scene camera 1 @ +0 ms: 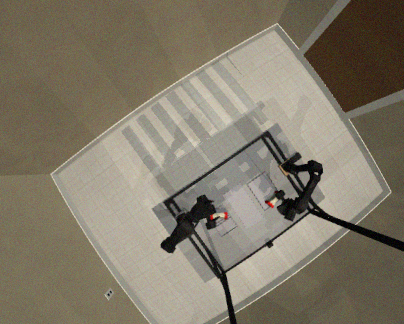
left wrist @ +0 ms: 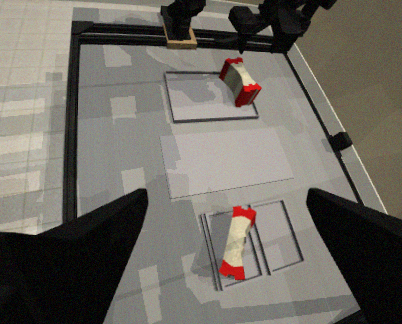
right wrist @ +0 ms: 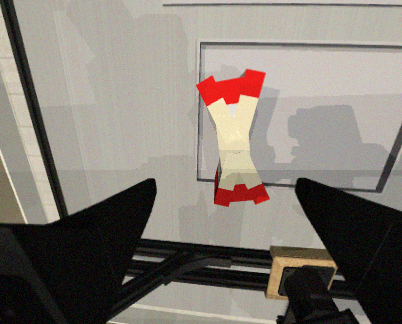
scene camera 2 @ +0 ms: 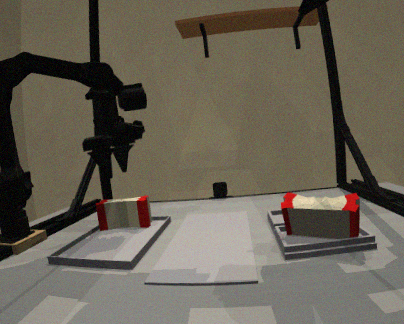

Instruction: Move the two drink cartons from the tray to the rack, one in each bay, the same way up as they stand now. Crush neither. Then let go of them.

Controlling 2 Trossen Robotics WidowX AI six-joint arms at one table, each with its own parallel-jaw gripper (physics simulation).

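Note:
A cream carton with red ends and a narrow waist stands at one end of the grey tray. A second such carton stands in one bay of the two-bay rack, the left bay in the left wrist view; the other bay is empty. My right gripper is open above the tray's carton, touching nothing. My left gripper is open above the rack, its fingers apart from the carton there.
A flat pale mat lies between tray and rack. A black frame runs around the table, with posts at its corners. A small black block is at the table's edge. A brown shelf hangs on the wall.

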